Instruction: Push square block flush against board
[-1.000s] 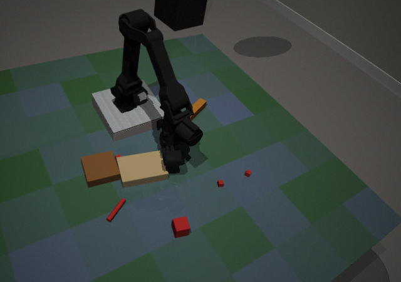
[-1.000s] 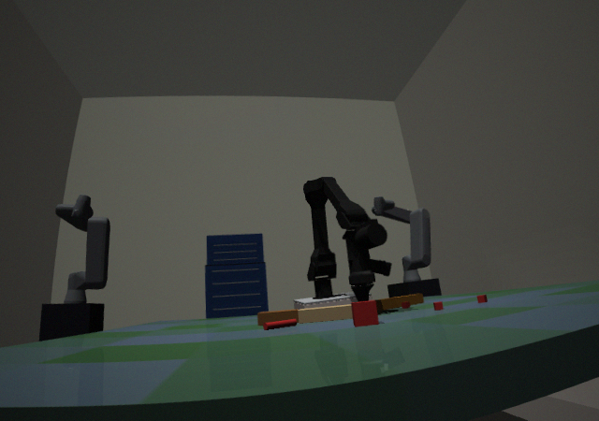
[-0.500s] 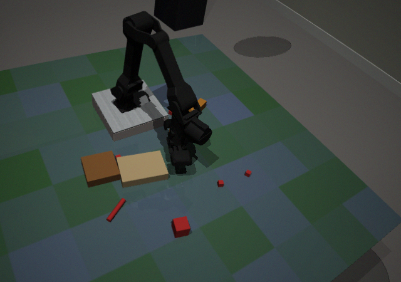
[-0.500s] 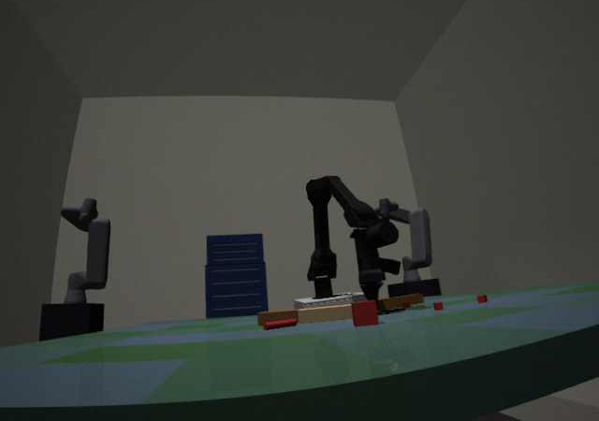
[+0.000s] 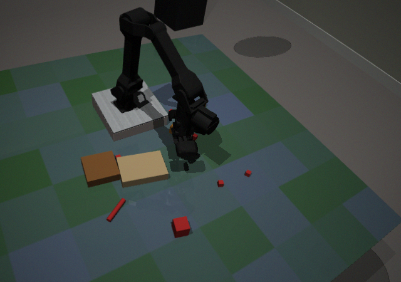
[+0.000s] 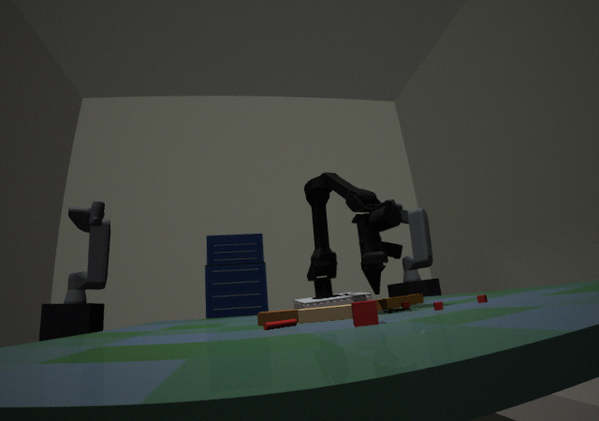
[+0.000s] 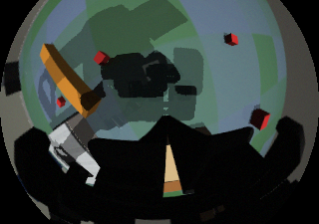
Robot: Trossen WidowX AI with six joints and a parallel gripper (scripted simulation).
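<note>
Now: the tan flat slab 2 cm behind my gripper tip, 13 cm to the right of it and 3 cm below it. The rest, counted from my gripper tip: brown square block: 9 cm behind, 24 cm to the right, 3 cm below; then red rod: 7 cm ahead, 27 cm to the right, 4 cm below; then long orange bar: 14 cm behind, 16 cm to the left, 3 cm below.
</note>
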